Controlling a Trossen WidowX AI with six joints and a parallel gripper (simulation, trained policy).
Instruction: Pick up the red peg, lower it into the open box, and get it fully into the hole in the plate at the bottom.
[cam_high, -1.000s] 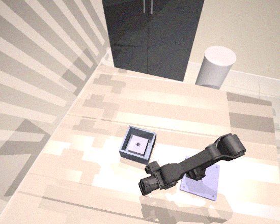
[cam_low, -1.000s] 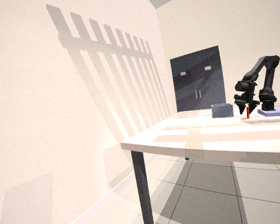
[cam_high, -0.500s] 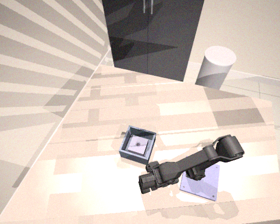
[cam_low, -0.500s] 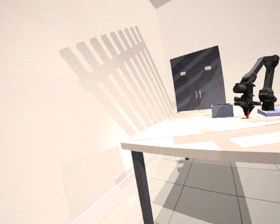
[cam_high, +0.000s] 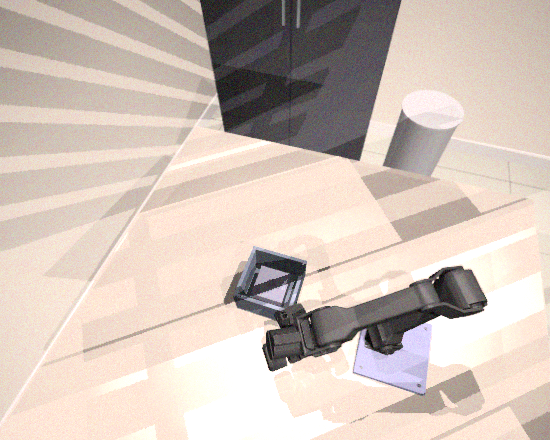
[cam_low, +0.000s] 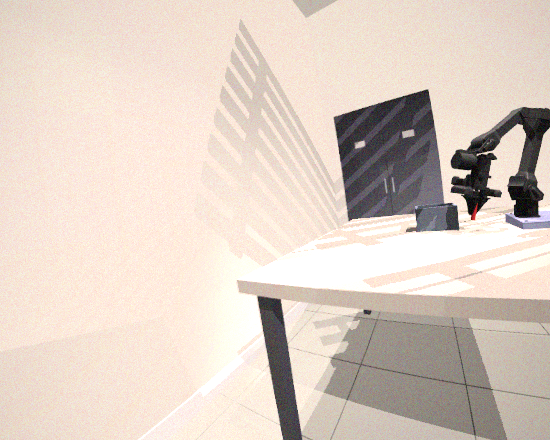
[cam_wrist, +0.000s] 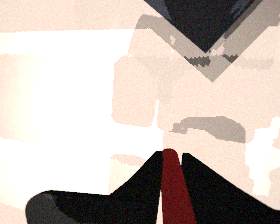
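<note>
The grey box is 15 cm to the right of my gripper tip, 12 cm ahead of it and 4 cm below it. From my gripper tip the other things lie so: red peg 2 cm above, 1 cm behind.
</note>
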